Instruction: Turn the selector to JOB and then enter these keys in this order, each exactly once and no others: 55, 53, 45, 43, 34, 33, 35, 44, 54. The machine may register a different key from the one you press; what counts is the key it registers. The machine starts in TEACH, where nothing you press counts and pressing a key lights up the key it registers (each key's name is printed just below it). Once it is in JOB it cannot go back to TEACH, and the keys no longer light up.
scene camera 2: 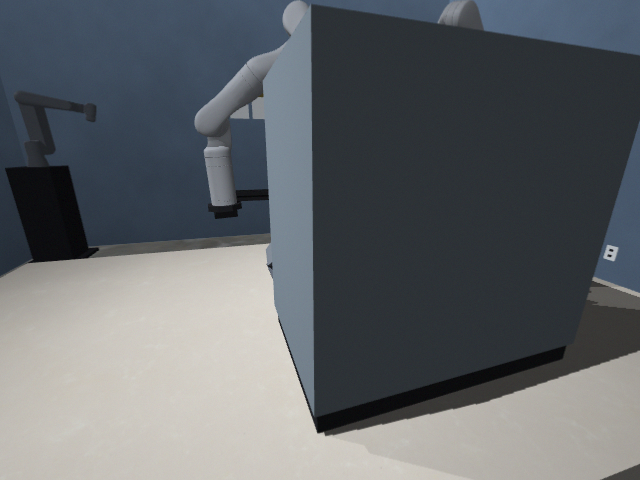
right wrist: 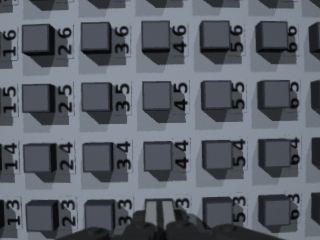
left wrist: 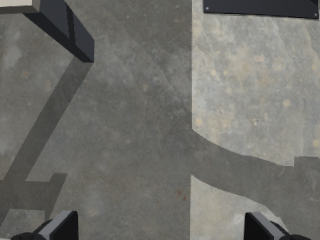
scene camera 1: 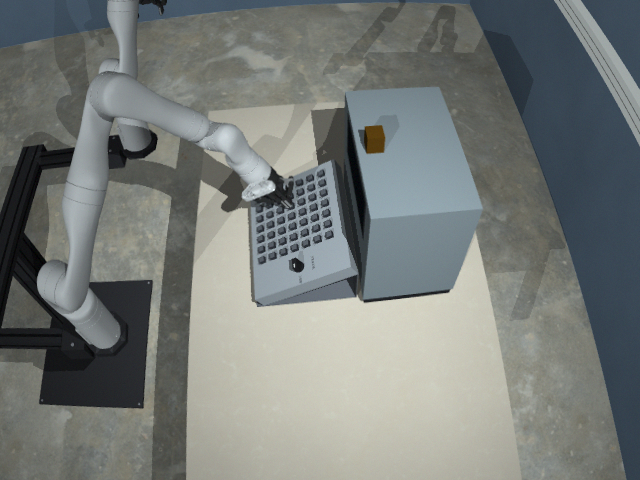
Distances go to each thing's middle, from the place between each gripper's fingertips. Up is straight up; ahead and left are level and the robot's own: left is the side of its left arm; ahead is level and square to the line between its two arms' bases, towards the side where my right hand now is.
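Labels:
The sloped grey key panel point(scene camera 1: 333, 260) is 8 cm to the right of my right hand point(scene camera 1: 289, 204), 4 cm ahead of it and 6 cm below it. As for my left gripper, it is 84 cm to the left of the panel, 23 cm above it and 53 cm short of it. Going by its middle, the sloped grey key panel is nearer to my right hand than to my left gripper.

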